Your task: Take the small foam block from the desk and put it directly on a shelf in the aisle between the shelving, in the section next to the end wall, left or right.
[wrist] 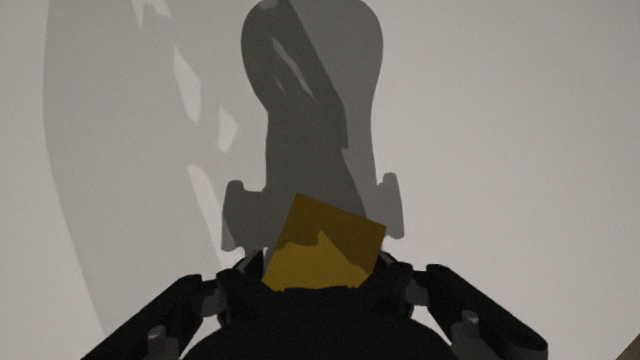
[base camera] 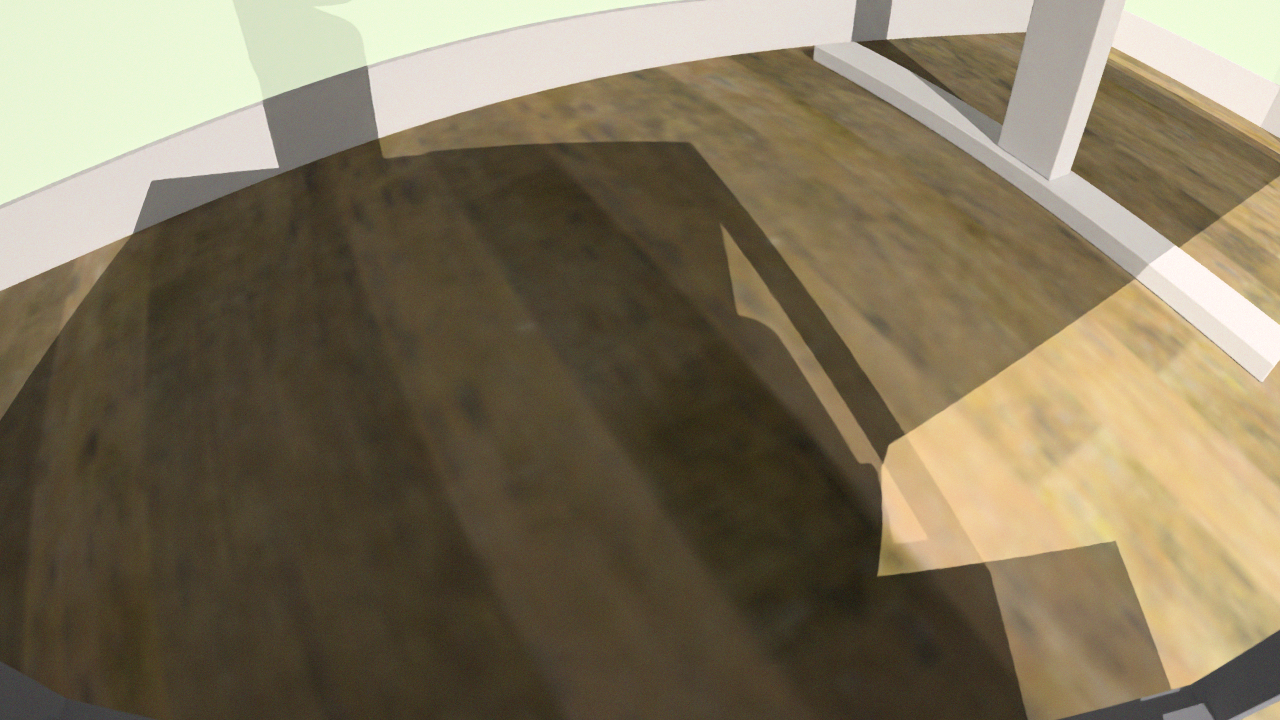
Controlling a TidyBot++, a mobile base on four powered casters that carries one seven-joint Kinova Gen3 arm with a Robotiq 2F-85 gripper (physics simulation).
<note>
I see my gripper, a yellow foam block and a desk.
</note>
